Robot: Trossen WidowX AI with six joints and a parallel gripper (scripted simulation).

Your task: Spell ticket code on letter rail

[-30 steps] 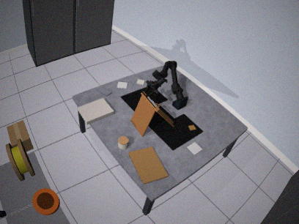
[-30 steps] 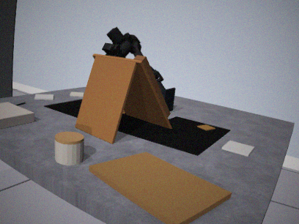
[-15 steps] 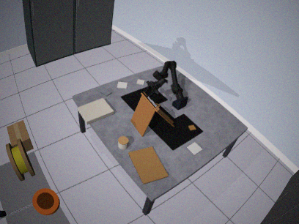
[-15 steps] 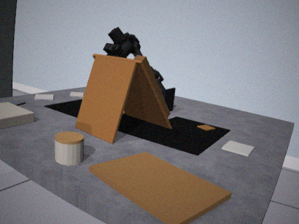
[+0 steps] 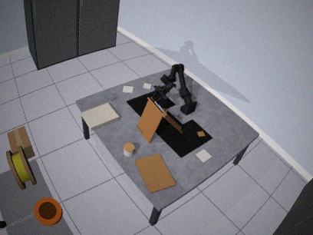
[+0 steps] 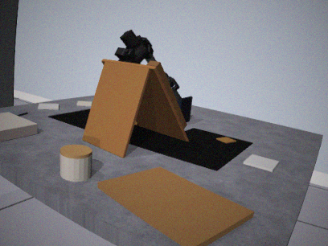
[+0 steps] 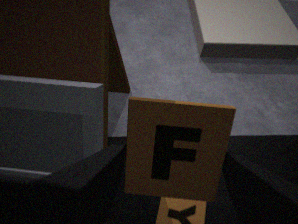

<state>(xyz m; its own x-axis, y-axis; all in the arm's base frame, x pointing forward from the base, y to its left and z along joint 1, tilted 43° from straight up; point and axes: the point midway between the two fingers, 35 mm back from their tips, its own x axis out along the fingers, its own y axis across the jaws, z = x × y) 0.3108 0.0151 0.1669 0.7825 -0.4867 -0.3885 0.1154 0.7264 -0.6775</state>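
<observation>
Right now my gripper tip is 160 mm to the right of the white ticket, 80 mm above it and 40 mm past it. Also, from my gripper tip: cream card 380 mm to the right, 230 mm behind, 170 mm below; then black mat 170 mm below, 140 mm behind, 110 mm to the left; then cream block 400 mm ahead, 210 mm to the right, 160 mm below.
</observation>
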